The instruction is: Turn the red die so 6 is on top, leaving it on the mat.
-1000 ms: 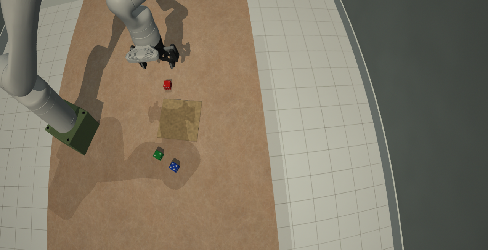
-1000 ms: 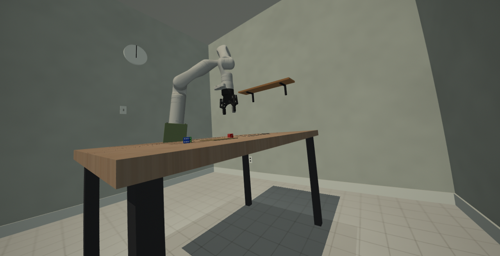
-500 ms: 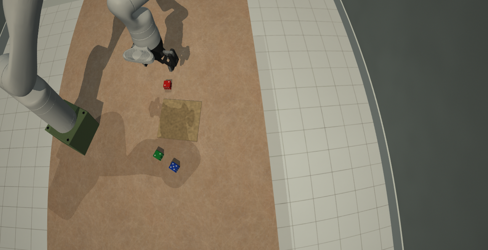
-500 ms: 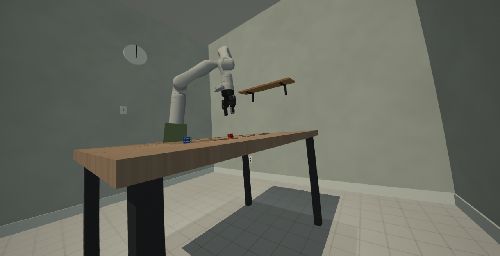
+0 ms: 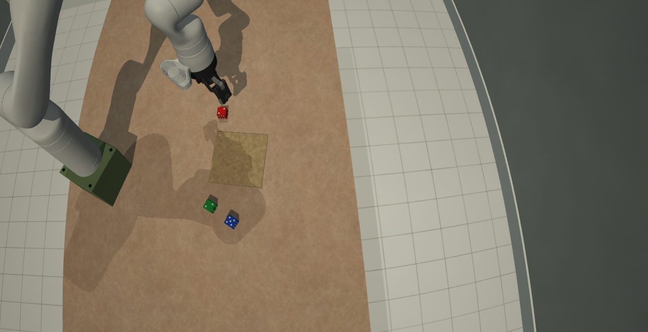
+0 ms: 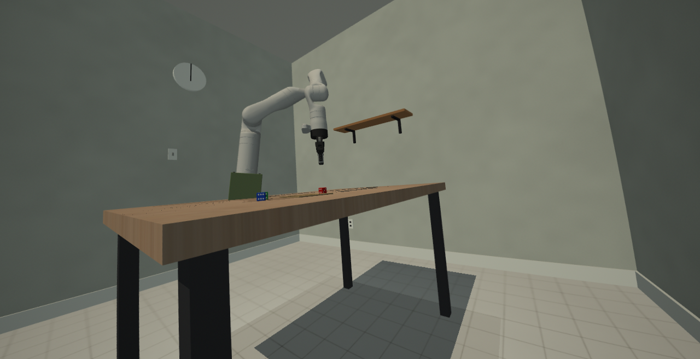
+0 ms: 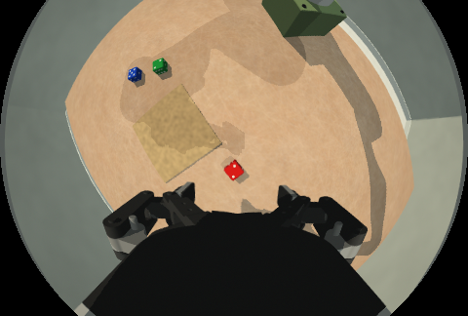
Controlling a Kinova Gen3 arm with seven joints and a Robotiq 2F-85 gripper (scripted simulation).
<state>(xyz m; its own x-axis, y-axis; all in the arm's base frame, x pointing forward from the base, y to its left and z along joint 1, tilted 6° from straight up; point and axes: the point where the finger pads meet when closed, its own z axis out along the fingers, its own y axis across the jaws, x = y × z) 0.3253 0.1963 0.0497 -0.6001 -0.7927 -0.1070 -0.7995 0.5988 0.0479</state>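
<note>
Now: hand 120 mm above the red die. Also, from my hand: green die (10 mm ahead, 260 mm to the right, 120 mm below); tan mat (60 mm ahead, 120 mm to the right, 130 mm below); blue die (70 mm ahead, 290 mm to the right, 120 mm below).
</note>
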